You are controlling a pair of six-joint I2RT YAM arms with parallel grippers.
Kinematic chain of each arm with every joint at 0, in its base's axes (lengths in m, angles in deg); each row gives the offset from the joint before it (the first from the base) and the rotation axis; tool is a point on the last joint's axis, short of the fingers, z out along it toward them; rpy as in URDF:
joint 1: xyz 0 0 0.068 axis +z
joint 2: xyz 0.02 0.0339 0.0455 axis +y
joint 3: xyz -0.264 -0.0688 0 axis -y
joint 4: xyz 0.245 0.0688 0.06 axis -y
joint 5: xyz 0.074 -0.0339 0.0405 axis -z
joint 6: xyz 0.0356 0 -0.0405 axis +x
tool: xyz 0 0 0 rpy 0 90 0
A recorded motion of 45 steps. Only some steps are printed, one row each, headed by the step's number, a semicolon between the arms.
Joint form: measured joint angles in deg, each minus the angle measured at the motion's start. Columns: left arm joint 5, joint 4, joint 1, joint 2, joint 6, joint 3; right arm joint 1, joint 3, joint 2, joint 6, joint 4, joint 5.
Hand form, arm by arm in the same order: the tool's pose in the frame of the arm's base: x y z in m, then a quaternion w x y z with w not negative. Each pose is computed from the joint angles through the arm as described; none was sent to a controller.
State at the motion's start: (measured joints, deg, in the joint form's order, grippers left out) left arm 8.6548 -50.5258 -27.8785 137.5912 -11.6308 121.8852; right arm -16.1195 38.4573 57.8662 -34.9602 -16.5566 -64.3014
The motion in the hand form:
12: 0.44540 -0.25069 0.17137 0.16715 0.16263 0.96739 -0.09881; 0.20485 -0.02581 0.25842 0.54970 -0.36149 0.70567 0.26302
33: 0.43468 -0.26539 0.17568 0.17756 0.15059 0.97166 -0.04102; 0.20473 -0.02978 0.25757 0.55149 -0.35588 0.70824 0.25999
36: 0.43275 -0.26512 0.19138 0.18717 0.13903 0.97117 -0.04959; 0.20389 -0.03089 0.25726 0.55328 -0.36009 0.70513 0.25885
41: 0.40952 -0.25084 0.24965 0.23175 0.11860 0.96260 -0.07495; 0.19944 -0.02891 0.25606 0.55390 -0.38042 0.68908 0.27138
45: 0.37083 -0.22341 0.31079 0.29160 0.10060 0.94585 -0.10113; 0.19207 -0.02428 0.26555 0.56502 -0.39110 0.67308 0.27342
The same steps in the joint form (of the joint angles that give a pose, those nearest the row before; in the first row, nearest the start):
12: -4.47 -0.30 -1.20 1.08 0.82 -0.37; 0.00 0.00 0.39 -0.17 -0.02 0.01
33: -12.16 -2.85 -3.77 1.16 -1.76 0.95; -1.10 -0.02 0.63 -0.42 -0.08 -0.28
36: -11.96 -3.71 -3.85 -0.28 -3.15 1.75; -1.51 0.00 0.63 -1.54 -0.57 -0.86
41: -11.85 -2.44 -3.85 -11.00 -5.25 -4.30; -1.55 0.00 0.26 -5.31 -3.37 -3.66
45: -12.27 0.53 -3.49 -25.31 -6.42 -13.81; -0.99 0.04 -2.66 -4.26 -3.44 -4.93

